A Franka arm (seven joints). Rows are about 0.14 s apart.
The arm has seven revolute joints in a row. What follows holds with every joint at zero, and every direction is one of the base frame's.
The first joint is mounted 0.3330 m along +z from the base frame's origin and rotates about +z.
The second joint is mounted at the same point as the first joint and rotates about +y.
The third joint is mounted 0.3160 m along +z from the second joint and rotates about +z.
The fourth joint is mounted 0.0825 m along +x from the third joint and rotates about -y.
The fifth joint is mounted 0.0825 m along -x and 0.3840 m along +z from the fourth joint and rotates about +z.
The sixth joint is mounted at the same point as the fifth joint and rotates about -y.
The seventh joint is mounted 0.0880 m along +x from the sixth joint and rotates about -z.
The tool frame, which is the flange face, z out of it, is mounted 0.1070 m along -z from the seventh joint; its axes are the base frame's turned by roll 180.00, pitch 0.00 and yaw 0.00 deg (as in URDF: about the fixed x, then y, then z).
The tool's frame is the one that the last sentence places.
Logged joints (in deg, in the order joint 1, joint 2, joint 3, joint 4, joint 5, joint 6, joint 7), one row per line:
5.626, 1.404, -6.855, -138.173, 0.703, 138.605, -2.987
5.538, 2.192, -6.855, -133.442, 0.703, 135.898, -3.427
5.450, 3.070, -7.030, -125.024, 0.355, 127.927, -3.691
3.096, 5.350, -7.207, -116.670, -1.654, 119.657, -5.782
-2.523, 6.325, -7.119, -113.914, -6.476, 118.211, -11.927
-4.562, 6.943, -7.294, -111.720, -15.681, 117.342, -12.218
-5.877, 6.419, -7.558, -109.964, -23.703, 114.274, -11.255
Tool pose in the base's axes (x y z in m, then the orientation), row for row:
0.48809, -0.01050, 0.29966, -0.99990, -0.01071, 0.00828, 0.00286
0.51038, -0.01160, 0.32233, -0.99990, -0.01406, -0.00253, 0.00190
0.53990, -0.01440, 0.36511, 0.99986, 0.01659, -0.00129, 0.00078
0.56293, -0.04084, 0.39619, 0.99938, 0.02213, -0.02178, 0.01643
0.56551, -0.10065, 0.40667, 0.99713, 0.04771, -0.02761, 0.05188
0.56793, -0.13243, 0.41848, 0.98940, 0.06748, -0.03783, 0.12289
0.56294, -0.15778, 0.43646, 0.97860, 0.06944, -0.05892, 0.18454
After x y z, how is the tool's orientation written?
As a quaternion, x y z w.
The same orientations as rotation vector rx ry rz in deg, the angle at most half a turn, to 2 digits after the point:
-179.66, -1.92, 1.49
-179.76, -2.53, -0.45
179.89, 2.98, -0.23
178.03, 3.94, -3.88
173.79, 8.32, -4.81
165.38, 11.28, -6.32
158.05, 11.21, -9.52

